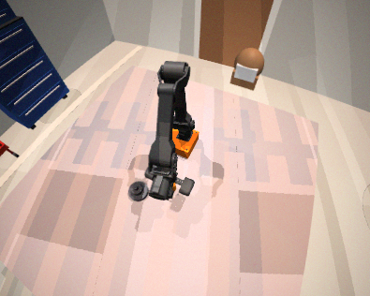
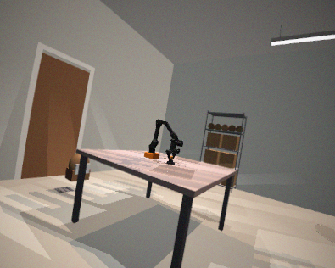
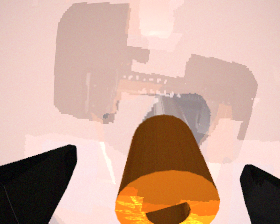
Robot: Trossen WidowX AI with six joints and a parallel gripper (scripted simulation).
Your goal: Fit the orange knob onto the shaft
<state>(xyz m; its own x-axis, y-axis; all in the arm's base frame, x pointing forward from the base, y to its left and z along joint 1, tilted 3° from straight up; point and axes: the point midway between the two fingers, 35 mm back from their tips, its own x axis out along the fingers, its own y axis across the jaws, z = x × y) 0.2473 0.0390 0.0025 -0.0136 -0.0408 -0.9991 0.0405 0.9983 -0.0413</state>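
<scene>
Right now my gripper tip is right at the orange knob. Round my gripper tip: round pedestal: 7 cm ahead, 12 cm to the right.
</scene>
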